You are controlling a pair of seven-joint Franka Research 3 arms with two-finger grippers.
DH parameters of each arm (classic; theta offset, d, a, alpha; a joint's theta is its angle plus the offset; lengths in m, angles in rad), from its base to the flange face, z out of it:
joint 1: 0 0.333 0 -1.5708
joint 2: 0 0 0 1.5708
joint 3: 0 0.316 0.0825 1.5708
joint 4: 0 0 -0.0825 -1.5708
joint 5: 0 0.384 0 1.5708
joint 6: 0 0 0.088 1.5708
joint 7: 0 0.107 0 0
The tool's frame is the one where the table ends.
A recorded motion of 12 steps. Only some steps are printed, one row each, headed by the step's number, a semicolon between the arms.
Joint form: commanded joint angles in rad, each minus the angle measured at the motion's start. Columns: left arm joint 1, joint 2, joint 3, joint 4, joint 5, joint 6, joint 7; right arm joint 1, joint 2, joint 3, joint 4, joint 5, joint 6, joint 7.
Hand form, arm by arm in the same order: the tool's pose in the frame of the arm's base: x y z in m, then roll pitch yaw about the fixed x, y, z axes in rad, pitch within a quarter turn. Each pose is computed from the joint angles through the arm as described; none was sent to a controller.
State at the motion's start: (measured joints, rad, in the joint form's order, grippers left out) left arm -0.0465 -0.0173 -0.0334 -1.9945 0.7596 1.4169 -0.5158; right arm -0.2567 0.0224 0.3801 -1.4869 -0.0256 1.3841 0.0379
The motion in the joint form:
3: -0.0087 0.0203 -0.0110 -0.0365 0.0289 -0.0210 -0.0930; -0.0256 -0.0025 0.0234 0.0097 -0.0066 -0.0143 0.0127
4: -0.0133 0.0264 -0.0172 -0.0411 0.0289 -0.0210 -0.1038; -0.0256 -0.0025 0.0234 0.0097 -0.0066 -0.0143 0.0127
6: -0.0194 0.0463 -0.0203 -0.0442 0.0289 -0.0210 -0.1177; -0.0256 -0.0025 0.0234 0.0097 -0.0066 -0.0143 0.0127
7: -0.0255 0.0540 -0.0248 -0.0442 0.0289 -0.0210 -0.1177; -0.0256 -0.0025 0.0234 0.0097 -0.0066 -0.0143 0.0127
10: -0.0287 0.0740 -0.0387 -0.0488 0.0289 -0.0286 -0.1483; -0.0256 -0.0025 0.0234 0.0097 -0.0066 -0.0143 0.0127
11: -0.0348 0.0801 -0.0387 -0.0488 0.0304 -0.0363 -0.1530; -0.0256 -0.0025 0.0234 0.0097 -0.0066 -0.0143 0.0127
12: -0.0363 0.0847 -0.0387 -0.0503 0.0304 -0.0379 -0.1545; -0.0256 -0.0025 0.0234 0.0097 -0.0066 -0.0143 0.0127
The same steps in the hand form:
3: 0.4928 0.0368 0.4445 -2.1477 0.0883 0.4313; 0.5357 0.0588 0.6414 3.1108 0.1242 0.0647
4: 0.4929 0.0315 0.4396 -2.1420 0.0886 0.4269; 0.5357 0.0588 0.6414 3.1108 0.1242 0.0647
6: 0.4945 0.0269 0.4286 -2.1304 0.0971 0.4262; 0.5357 0.0588 0.6414 3.1108 0.1242 0.0647
7: 0.4955 0.0217 0.4248 -2.1269 0.1039 0.4159; 0.5357 0.0588 0.6414 3.1108 0.1242 0.0647
10: 0.4956 0.0138 0.4133 -2.1087 0.1028 0.4212; 0.5357 0.0588 0.6414 3.1108 0.1242 0.0647
11: 0.4953 0.0113 0.4105 -2.0992 0.1065 0.4224; 0.5357 0.0588 0.6414 3.1108 0.1242 0.0647
12: 0.4951 0.0107 0.4077 -2.0949 0.1111 0.4231; 0.5357 0.0588 0.6414 3.1108 0.1242 0.0647

